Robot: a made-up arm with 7 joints.
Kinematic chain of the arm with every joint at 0, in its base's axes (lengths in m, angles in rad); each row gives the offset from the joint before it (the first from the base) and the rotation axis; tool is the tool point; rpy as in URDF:
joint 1: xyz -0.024 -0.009 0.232 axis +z
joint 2: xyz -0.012 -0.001 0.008 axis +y
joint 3: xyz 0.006 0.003 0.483 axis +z
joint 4: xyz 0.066 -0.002 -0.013 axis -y
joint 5: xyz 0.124 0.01 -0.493 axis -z
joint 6: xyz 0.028 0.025 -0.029 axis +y
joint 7: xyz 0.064 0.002 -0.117 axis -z
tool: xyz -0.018 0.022 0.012 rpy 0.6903 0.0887 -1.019
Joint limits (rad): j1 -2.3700..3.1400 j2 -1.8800..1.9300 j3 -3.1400..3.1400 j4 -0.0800..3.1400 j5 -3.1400..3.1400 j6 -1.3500..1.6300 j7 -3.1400..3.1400
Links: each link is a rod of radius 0.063 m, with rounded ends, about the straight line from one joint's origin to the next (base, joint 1, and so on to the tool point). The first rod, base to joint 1, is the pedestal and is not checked.
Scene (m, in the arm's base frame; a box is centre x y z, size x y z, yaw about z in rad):
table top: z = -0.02
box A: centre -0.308 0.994 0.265 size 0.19 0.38 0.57 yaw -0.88
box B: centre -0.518 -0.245 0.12 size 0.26 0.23 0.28 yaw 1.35
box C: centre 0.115 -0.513 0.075 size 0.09 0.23 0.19 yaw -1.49
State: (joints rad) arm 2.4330 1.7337 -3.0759 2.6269 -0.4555 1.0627 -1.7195
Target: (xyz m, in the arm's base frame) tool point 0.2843 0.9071 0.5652
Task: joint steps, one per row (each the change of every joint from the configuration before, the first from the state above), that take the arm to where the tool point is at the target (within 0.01 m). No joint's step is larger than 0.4 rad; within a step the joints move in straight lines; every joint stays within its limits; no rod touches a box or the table.
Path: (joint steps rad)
1: 0.0056 -0.3851 -0.0107 -0.1062 -0.0666 0.0945 -0.2367
2: 0.0055 -0.3851 -0.0107 -0.1061 -0.0666 0.0946 -0.2368
3: 0.0056 -0.3852 -0.0106 -0.1062 -0.0666 0.0946 -0.2368
4: 0.0056 -0.3851 -0.0107 -0.1061 -0.0665 0.0945 -0.2367
5: 0.0055 -0.3851 -0.0107 -0.1062 -0.0666 0.0945 -0.2367
6: 0.0056 -0.3851 -0.0107 -0.1061 -0.0666 0.0946 -0.2368
7: -0.1637 0.3769 0.0821 0.0417 0.0747 -0.0849 0.2420
8: -0.1637 0.3770 0.0820 0.0417 0.0747 -0.0850 0.2421
9: -0.1636 0.3769 0.0821 0.0417 0.0746 -0.0849 0.2420
10: -0.1637 0.3770 0.0820 0.0417 0.0747 -0.0850 0.2420
11: -0.1637 0.3770 0.0821 0.0417 0.0747 -0.0849 0.2421
12: -0.1636 0.3769 0.0820 0.0417 0.0747 -0.0850 0.2420

